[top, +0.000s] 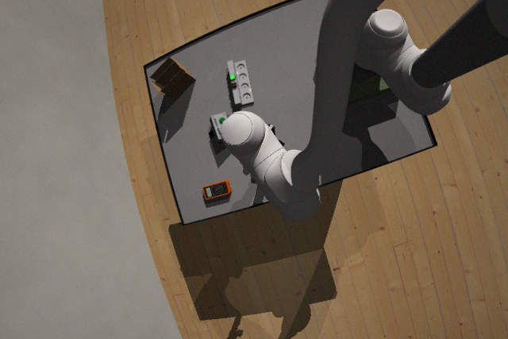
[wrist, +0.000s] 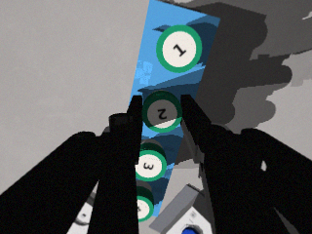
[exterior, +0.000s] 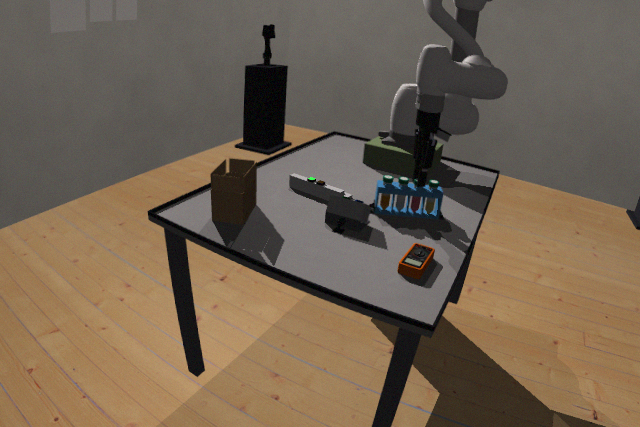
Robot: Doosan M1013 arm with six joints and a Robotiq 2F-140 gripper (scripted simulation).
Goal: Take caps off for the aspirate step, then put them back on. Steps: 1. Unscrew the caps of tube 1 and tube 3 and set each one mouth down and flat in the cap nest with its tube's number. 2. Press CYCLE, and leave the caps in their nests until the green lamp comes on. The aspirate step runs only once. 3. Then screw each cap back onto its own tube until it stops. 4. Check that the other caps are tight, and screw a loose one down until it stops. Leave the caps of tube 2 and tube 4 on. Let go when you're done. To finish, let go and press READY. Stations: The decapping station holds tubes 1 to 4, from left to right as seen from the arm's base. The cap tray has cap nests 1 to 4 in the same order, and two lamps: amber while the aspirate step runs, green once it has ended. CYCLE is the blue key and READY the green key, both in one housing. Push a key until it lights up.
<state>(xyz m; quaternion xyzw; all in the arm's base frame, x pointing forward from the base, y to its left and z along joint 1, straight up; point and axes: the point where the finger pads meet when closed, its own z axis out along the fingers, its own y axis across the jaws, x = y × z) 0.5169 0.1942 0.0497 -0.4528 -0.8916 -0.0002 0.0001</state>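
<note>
Now: hand 3 cm above the cap 2. Round my hand: green key (19 cm to the right, 16 cm ahead, 7 cm below); then cap 1 (5 cm to the left, 3 cm below, 2 cm behind); then blue key (16 cm ahead, 14 cm to the right, 7 cm below).
</note>
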